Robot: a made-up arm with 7 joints. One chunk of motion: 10 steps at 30 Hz.
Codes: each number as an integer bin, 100 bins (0 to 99) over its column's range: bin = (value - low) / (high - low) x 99, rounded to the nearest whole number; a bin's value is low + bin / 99 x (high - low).
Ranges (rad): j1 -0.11..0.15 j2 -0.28..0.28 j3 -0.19..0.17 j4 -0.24..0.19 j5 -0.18..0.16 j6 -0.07..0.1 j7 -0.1..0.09
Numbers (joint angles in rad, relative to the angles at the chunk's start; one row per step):
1: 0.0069 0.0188 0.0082 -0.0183 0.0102 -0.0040 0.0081
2: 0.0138 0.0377 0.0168 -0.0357 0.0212 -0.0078 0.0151
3: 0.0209 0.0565 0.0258 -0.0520 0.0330 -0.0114 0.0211
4: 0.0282 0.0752 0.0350 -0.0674 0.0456 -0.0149 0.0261
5: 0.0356 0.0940 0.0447 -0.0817 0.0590 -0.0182 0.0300
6: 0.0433 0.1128 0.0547 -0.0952 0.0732 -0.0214 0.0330
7: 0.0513 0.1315 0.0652 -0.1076 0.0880 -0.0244 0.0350
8: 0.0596 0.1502 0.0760 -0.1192 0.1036 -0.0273 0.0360
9: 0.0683 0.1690 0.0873 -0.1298 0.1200 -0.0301 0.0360
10: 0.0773 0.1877 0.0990 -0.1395 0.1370 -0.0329 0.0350
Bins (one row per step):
1: 45 53 55 51 55 38 56
2: 47 56 57 47 59 36 60
3: 50 59 59 43 62 34 63
4: 53 63 62 40 66 32 66
5: 55 66 65 36 70 30 68
6: 58 69 67 33 74 28 69
7: 61 73 70 30 78 27 70
8: 65 76 73 28 83 25 71
9: 68 79 76 25 87 23 71
10: 71 83 79 23 92 22 70

